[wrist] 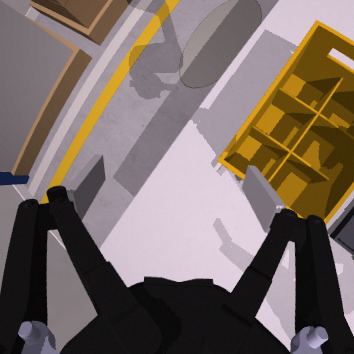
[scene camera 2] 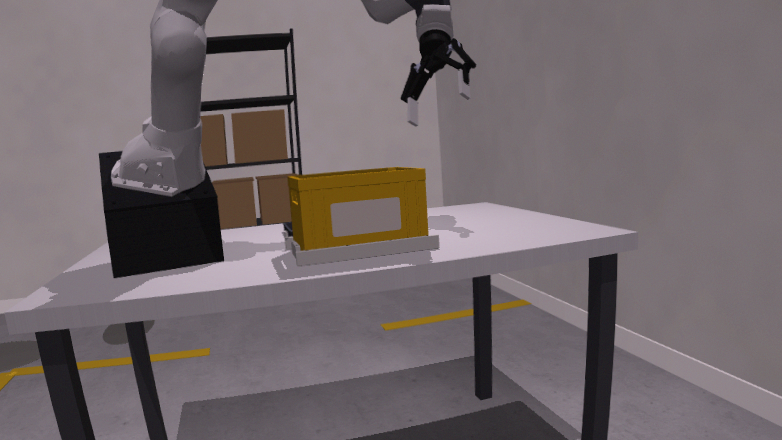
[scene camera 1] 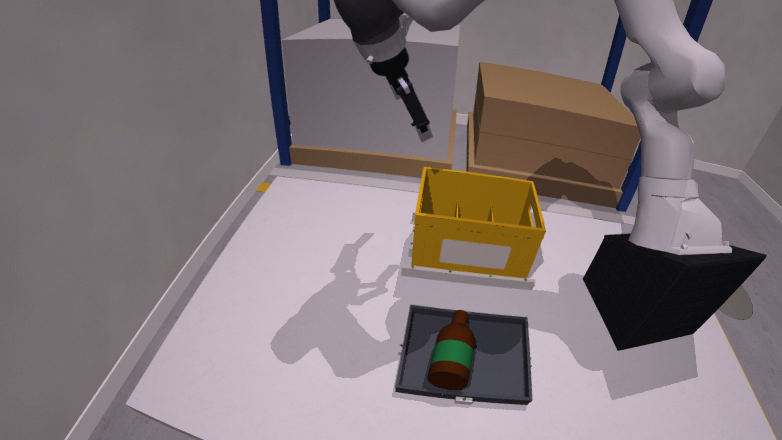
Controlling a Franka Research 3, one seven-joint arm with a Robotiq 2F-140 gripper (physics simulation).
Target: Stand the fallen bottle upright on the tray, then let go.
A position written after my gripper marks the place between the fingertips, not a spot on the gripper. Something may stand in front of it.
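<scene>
Low white rail (scene camera 2: 373, 249) visible. Low white rail (scene camera 1: 418, 272) visible. My gripper (scene camera 2: 437, 110) visible, also in the wrist view (wrist: 175, 171) and scene camera 1 (scene camera 1: 413, 116).
</scene>
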